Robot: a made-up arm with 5 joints. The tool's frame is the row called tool.
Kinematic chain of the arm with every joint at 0, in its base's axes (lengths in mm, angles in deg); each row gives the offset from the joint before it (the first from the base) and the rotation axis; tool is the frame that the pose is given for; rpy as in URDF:
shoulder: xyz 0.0 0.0 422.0 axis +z
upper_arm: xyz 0.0 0.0 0.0 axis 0 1 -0.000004
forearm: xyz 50.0 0.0 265.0 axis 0 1 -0.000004
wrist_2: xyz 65.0 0.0 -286.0 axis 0 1 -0.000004
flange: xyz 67.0 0.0 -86.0 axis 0 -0.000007 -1
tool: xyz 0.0 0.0 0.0 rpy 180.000 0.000 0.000
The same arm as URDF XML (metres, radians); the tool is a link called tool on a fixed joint. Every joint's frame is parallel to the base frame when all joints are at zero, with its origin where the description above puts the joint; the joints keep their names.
<robot name="arm">
<link name="base_link"/>
<link name="link1"/>
<link name="link2"/>
<link name="link3"/>
<link name="link4"/>
<link name="link5"/>
<link name="tool"/>
<joint name="shoulder" type="continuous"><parent link="base_link"/><child link="link1"/><origin xyz="0 0 0.422" rpy="0 0 0"/><axis xyz="0 0 1"/></joint>
<joint name="upper_arm" type="continuous"><parent link="link1"/><child link="link2"/><origin xyz="0 0 0" rpy="0 0 0"/><axis xyz="0 1 0"/></joint>
<joint name="forearm" type="continuous"><parent link="link2"/><child link="link3"/><origin xyz="0.05 0 0.265" rpy="0 0 0"/><axis xyz="0 1 0"/></joint>
<joint name="wrist_2" type="continuous"><parent link="link3"/><child link="link4"/><origin xyz="0.065 0 -0.286" rpy="0 0 0"/><axis xyz="0 1 0"/></joint>
<joint name="flange" type="continuous"><parent link="link4"/><child link="link5"/><origin xyz="0.067 0 -0.086" rpy="0 0 0"/><axis xyz="0 0 -1"/></joint>
<joint name="tool_joint" type="fixed"><parent link="link5"/><child link="tool"/><origin xyz="0 0 0" rpy="3.1416 0 0"/></joint>
</robot>

